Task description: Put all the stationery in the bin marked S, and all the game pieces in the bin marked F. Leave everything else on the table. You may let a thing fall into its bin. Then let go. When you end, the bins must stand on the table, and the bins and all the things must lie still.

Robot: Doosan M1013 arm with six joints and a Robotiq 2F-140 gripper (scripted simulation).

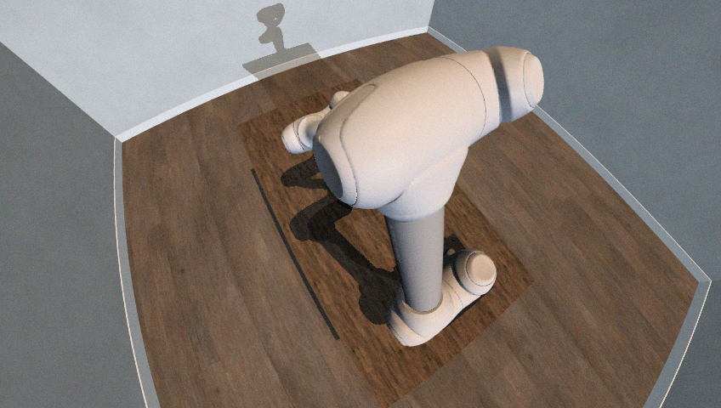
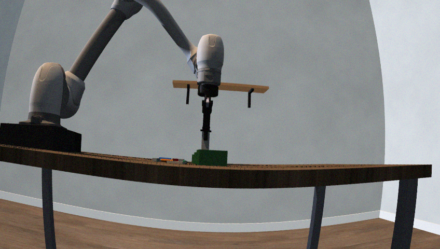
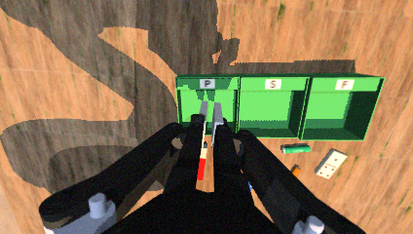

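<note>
Right now my hand is 110 mm past the white domino, 200 mm to the left of it and 80 mm above it. Also, from my hand: red block: 100 mm behind, 20 mm to the left, 80 mm below; then green bin: 80 mm to the right, 60 mm below; then blue piece: 140 mm behind, 70 mm to the right, 80 mm below.
</note>
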